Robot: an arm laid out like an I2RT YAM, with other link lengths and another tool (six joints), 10 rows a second.
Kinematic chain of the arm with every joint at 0, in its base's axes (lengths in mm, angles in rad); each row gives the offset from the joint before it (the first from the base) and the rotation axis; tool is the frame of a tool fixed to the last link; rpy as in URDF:
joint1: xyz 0 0 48.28 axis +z
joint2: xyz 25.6 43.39 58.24 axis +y
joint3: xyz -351.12 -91.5 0 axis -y
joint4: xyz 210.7 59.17 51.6 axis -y
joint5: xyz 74 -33.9 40.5 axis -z
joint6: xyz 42.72 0 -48.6 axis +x
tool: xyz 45 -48 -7 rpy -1.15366 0.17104 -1.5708
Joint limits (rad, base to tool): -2.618..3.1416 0..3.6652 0..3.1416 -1.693..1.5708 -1.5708..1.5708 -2.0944..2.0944
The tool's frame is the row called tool.
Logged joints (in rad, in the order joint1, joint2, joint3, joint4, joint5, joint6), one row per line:
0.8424 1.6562 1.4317 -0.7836 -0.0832 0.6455
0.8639 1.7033 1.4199 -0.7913 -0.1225 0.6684
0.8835 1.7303 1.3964 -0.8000 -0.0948 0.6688
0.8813 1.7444 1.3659 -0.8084 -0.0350 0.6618
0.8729 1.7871 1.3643 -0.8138 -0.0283 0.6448
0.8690 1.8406 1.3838 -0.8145 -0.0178 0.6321
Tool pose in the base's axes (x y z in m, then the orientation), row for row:
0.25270 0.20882 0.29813 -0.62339 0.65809 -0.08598 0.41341
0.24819 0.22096 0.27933 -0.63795 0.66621 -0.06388 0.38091
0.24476 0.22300 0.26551 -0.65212 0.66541 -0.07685 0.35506
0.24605 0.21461 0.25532 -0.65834 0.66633 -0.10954 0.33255
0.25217 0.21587 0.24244 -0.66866 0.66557 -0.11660 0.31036
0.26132 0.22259 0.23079 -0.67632 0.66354 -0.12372 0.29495
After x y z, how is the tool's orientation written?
As a quaternion, x y z w.
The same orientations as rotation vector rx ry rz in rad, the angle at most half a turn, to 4 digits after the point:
-1.5673 1.6545 -0.2162
-1.6283 1.7005 -0.1631
-1.6851 1.7194 -0.1986
-1.7198 1.7406 -0.2861
-1.7658 1.7577 -0.3079
-1.7998 1.7658 -0.3292

